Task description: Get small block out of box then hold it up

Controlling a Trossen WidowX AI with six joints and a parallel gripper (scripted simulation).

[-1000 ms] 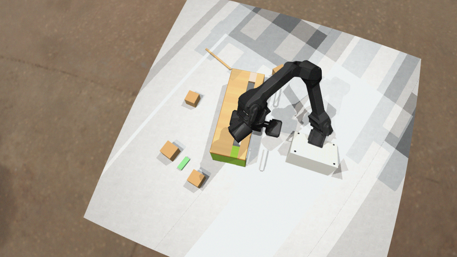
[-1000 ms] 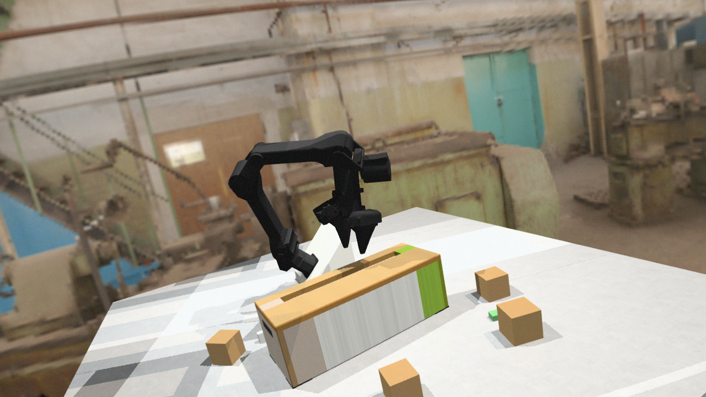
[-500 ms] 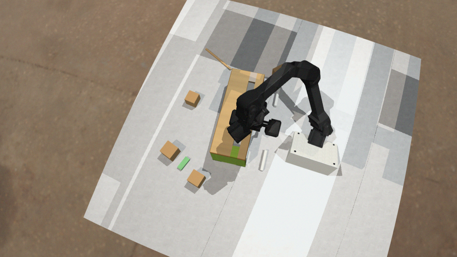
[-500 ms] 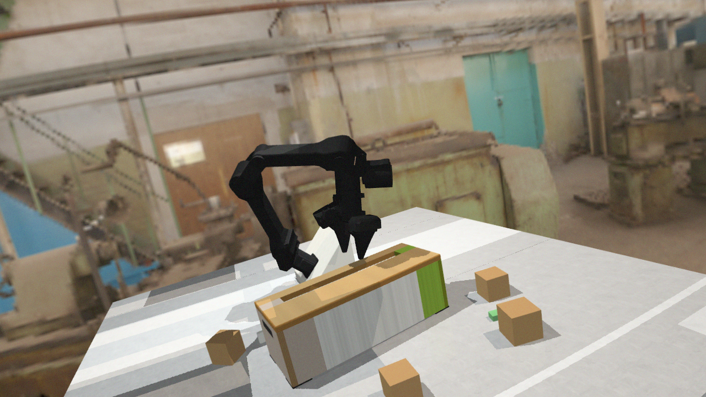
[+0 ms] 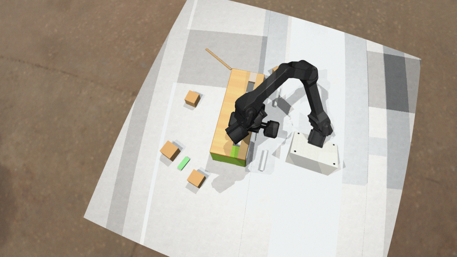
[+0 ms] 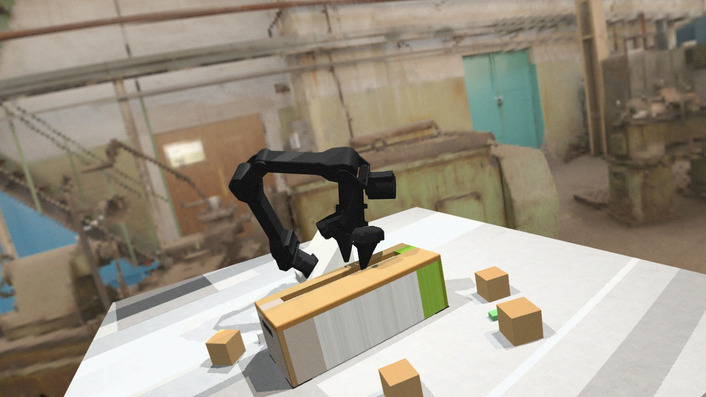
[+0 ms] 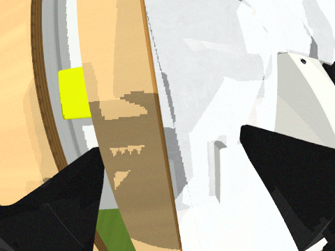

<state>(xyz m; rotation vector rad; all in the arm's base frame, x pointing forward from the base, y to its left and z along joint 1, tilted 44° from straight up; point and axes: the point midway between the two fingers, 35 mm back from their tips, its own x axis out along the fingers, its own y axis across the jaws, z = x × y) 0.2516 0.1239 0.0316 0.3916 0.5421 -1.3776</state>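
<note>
Now: the yellow block 60 mm ahead of my gripper tip, 30 mm to the right of it and 30 mm below it. The rest, counted from my gripper tip: thin wooden stick (300 mm ahead, 300 mm to the right, 110 mm below); then flat green piece (230 mm ahead, 230 mm to the left, 110 mm below); then wooden box (50 mm ahead, 50 mm to the right, 50 mm below).
</note>
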